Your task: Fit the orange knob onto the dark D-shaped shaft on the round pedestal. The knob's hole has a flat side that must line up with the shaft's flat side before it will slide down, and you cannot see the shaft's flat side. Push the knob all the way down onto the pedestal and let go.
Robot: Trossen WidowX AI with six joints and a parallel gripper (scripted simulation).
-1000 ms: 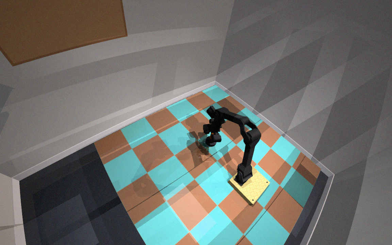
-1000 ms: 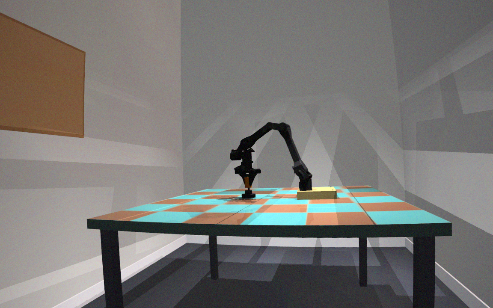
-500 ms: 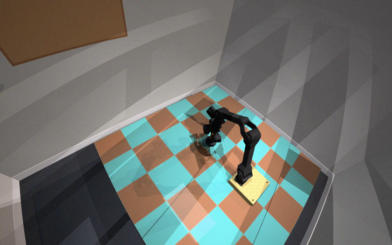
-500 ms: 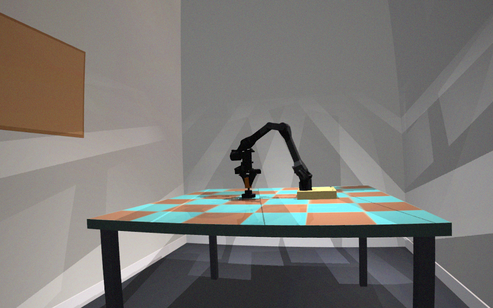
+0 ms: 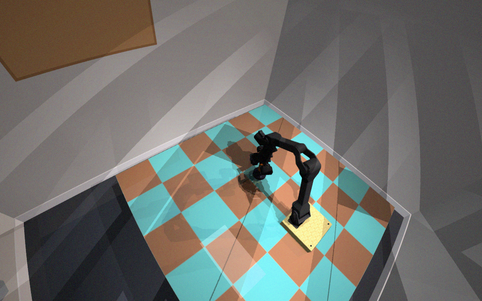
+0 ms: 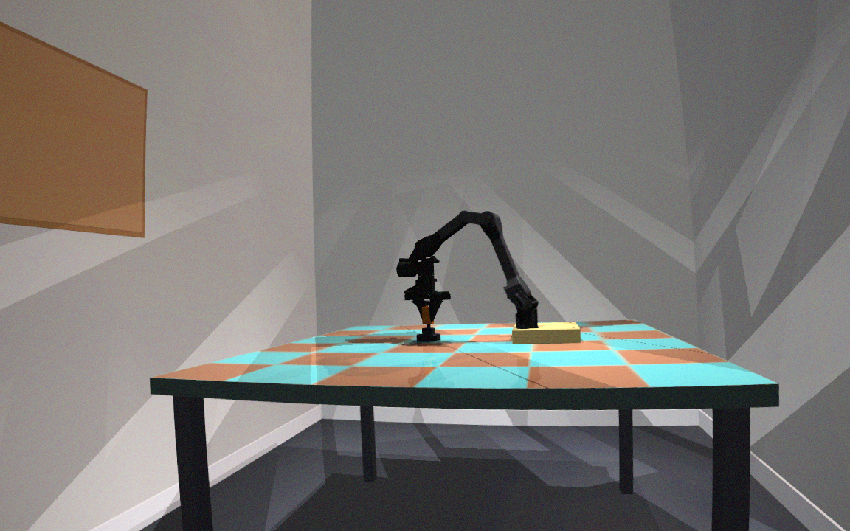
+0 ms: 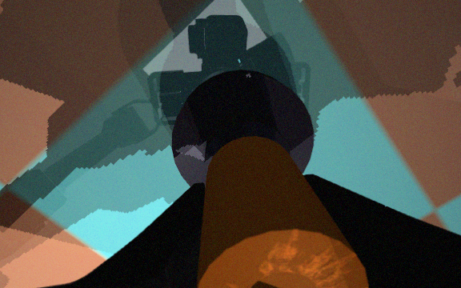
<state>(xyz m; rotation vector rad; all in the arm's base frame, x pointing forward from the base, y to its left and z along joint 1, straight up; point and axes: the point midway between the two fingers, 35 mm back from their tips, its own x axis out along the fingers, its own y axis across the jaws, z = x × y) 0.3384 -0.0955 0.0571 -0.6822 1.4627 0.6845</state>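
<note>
My gripper tip is 2 cm below the orange knob. Round my gripper tip: dark round pedestal 4 cm below.
</note>
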